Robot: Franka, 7 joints.
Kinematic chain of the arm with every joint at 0, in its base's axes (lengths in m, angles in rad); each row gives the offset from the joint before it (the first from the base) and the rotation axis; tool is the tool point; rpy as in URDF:
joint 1: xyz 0 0 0.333 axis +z
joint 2: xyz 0 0 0 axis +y
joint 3: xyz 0 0 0.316 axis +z
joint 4: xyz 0.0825 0 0 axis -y
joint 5: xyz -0.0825 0 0.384 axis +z
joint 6: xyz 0 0 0 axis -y
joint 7: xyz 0.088 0 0 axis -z
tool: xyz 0 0 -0.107 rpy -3.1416 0 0
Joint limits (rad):
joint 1: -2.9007..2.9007
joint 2: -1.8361..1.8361
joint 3: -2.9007..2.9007
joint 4: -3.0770..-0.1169
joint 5: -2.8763..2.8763
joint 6: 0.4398..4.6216
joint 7: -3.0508..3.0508
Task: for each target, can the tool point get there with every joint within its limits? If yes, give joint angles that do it. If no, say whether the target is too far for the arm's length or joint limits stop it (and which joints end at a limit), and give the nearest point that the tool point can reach.
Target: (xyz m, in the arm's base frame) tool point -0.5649 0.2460 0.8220
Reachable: yes | joints 0.4655 -1.0190 1.0277 -1.2733 2.2737 1.7900 -1.1323
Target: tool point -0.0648 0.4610 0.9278
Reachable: yes | joints 0.8161 0.0884 1.0747 -1.3387 0.2705 3.8348 1.7485
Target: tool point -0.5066 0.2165 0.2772
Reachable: yes | joints -1.6821 -1.2875 -1.8051 -1.9354 0.2985 1.7252 -1.8755
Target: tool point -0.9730 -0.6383 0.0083
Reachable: no: too far | nearest point -0.6909 -0.4533 0.1024 | short by 0.350 m
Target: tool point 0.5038 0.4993 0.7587
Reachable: yes | joints 1.1514 1.1138 -1.6715 -0.4476 -0.9549 1.8515 0.2622
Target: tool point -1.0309 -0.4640 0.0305
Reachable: no: too far | nearest point -0.7557 -0.3401 0.1112 | short by 0.312 m
